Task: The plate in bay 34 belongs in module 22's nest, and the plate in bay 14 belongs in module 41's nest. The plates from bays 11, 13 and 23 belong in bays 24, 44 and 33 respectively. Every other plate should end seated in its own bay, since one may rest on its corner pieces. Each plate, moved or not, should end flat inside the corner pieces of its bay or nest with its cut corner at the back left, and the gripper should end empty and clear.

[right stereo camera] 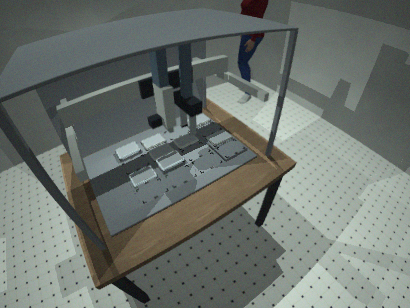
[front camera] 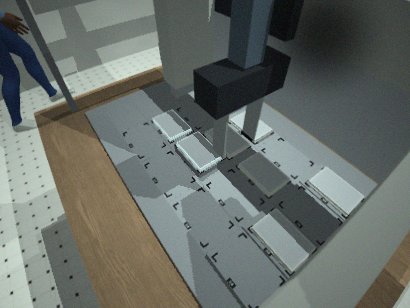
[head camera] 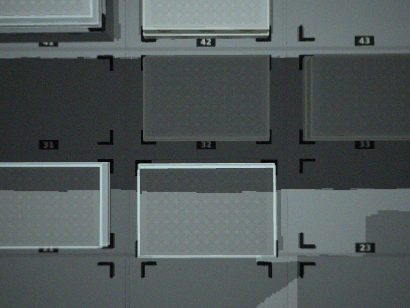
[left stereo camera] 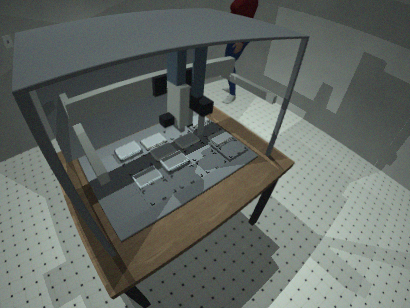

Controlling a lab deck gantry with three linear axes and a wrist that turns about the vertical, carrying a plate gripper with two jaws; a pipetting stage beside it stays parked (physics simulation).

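Where they show: gripper, fingertip midpoint: (right stereo camera: 188, 130) (front camera: 233, 144) (left stereo camera: 194, 130); robot's base at its link origin: (right stereo camera: 144, 202) (front camera: 124, 134) (left stereo camera: 152, 204).
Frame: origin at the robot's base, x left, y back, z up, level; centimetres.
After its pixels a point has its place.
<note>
My gripper (front camera: 236, 148) @(x 15.5, y -35.8, z 16.0 cm) (left stereo camera: 201, 135) (right stereo camera: 188, 128) @(x 15.5, y -35.8, z 16.0 cm) hangs above the middle of the deck with its jaws apart; no plate shows between them. In the head view, a plate (head camera: 206, 210) @(x 15.0, y -22.8, z 3.3 cm) sits in module 22's nest and another (head camera: 45, 7) @(x 33.2, y -8.5, z 3.3 cm) shows partly at module 41. Plates lie flat in bay 32 (head camera: 206, 97) @(x 25.6, y -22.8, z 1.4 cm), bay 33 (head camera: 360, 97) @(x 25.6, y -37.8, z 1.4 cm) (front camera: 264, 173) @(x 25.3, y -39.9, z 1.4 cm) and bay 42 (head camera: 206, 14) @(x 33.7, y -22.9, z 1.4 cm). The bay 21 plate (head camera: 45, 207) @(x 14.9, y -7.1, z 1.4 cm) (front camera: 172, 125) @(x 14.7, y -7.6, z 1.5 cm) is partly shown. Front-view plates lie at bay 24 (front camera: 280, 240) @(x 13.9, y -55.7, z 2.9 cm) and bay 44 (front camera: 336, 190) @(x 35.9, y -56.0, z 2.9 cm). The cut corners are too small to tell.
The parked pipetting stage (front camera: 182, 45) (left stereo camera: 178, 105) (right stereo camera: 163, 107) stands beside the gripper. Corner pieces mark vacant bays 23, 31 and 43 in the head view. Posts (left stereo camera: 287, 95) @(x -10.5, y -70.3, z 39.4 cm) and side rails frame the deck; a person (front camera: 15, 75) stands beyond the table.
</note>
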